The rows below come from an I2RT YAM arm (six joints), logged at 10 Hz.
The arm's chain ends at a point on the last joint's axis. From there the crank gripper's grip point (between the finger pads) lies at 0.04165 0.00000 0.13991 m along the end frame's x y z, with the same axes.
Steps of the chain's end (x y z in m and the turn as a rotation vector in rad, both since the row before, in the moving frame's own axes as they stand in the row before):
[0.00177, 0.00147, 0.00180, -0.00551, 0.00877, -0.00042]
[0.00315, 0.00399, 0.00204, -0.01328, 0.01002, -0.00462]
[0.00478, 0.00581, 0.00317, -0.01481, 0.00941, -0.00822]
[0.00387, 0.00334, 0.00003, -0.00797, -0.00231, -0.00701]
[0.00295, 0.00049, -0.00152, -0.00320, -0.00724, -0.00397]
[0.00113, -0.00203, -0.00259, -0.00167, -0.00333, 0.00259]
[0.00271, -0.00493, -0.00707, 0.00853, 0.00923, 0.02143]
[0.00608, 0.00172, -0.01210, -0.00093, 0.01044, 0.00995]
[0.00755, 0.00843, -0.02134, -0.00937, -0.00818, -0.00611]
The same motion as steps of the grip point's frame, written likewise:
[0.00300, 0.00222, 0.00143, -0.00551, 0.00877, -0.00042]
[0.00455, 0.00565, 0.00160, -0.01328, 0.01002, -0.00462]
[0.00610, 0.00753, 0.00276, -0.01481, 0.00941, -0.00822]
[0.00355, 0.00416, 0.00012, -0.00797, -0.00231, -0.00701]
[0.00194, 0.00077, -0.00122, -0.00320, -0.00724, -0.00397]
[0.00066, -0.00169, -0.00245, -0.00167, -0.00333, 0.00259]
[0.00400, -0.00522, -0.00746, 0.00853, 0.00923, 0.02143]
[0.00754, 0.00227, -0.01254, -0.00093, 0.01044, 0.00995]
[0.00641, 0.00949, -0.02101, -0.00937, -0.00818, -0.00611]

